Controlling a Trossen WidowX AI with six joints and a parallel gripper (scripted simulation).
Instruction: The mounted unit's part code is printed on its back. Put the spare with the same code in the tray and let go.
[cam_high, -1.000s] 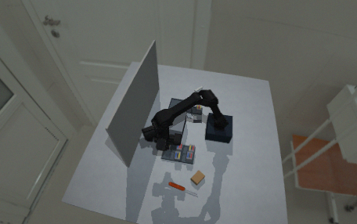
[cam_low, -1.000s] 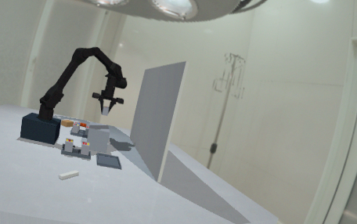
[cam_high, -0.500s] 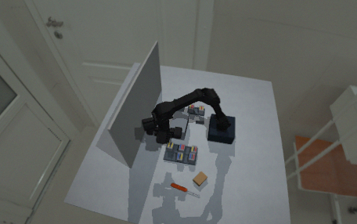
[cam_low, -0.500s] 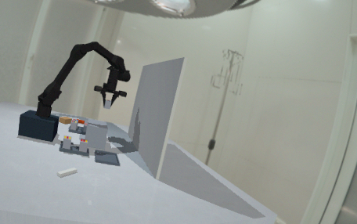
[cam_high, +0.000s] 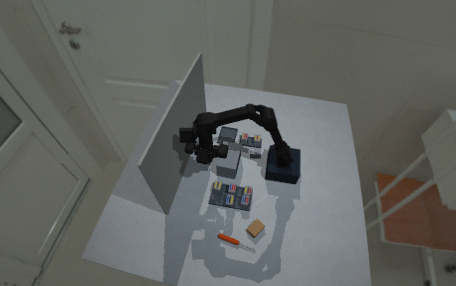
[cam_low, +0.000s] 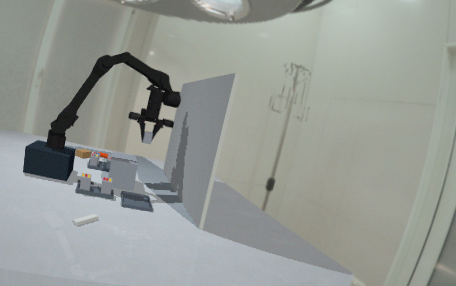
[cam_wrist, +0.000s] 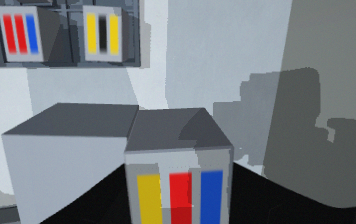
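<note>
My gripper tip is now 29 cm to the left of the shallow grey tray, 16 cm above it and 4 cm past it. Round my gripper tip: cardboard box 28 cm behind, 23 cm to the left, 15 cm below; upright grey panel 15 cm ahead, 10 cm to the right, 6 cm above.
</note>
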